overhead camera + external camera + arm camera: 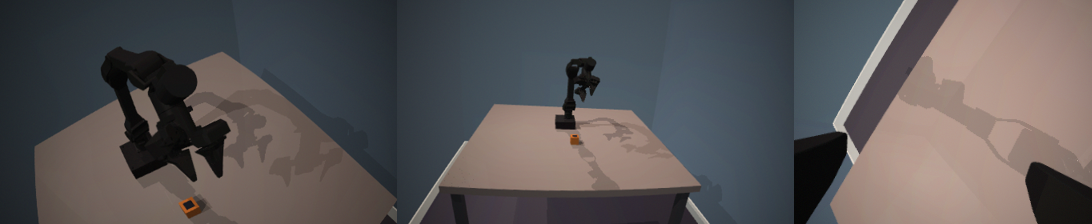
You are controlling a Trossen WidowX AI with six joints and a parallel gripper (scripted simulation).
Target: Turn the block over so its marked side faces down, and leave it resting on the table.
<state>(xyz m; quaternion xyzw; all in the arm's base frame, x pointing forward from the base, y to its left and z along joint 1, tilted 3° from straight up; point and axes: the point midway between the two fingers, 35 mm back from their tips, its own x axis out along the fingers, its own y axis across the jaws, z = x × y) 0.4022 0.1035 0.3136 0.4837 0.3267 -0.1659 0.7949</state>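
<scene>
The orange block is 110 mm behind my gripper tip, 50 mm to the right of it and 290 mm below it.
</scene>
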